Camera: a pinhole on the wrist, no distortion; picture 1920 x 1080 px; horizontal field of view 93.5 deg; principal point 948.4 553.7 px. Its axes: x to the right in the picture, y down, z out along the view. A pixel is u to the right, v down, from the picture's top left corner.
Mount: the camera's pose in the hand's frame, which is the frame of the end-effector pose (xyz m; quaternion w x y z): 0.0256 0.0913 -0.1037 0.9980 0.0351 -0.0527 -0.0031
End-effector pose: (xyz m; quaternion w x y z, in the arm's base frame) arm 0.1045 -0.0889 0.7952 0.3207 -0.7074 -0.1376 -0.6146
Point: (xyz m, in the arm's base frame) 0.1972 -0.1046 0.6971
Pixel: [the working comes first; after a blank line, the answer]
In the camera's frame: -0.0789 0.0148 0.1788

549.9 628.5
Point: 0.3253 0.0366 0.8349
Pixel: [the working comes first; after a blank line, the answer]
In the camera's frame: 0.0705 -0.0424 0.3513

1129.7 444.7
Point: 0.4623 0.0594 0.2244
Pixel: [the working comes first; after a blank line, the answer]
In the camera's frame: -0.4745 0.2030 0.5376

151.3 894.7
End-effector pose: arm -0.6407 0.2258 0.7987 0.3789 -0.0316 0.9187 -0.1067
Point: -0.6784 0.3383 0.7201
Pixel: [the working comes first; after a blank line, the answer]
In the camera's frame: 0.0510 0.0427 0.1046

1388.6 922.9
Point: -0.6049 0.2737 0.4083
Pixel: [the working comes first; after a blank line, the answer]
In the camera's frame: 0.2508 0.0700 0.3617

1574.7 728.5
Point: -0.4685 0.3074 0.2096
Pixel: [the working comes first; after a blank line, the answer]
In the camera's frame: 0.3090 0.1656 0.5778

1431.4 812.5
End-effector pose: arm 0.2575 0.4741 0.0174 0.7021 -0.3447 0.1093 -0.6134
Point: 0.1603 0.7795 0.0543
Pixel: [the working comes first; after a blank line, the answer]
In the camera's frame: -0.3007 -0.1751 0.2275

outside the picture
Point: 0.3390 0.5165 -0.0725
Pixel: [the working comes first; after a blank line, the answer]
In the camera's frame: -0.0608 0.0355 0.1038

419.7 862.2
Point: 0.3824 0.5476 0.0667
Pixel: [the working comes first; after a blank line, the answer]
In the camera's frame: -0.0278 -0.0062 0.2431

845.3 530.6
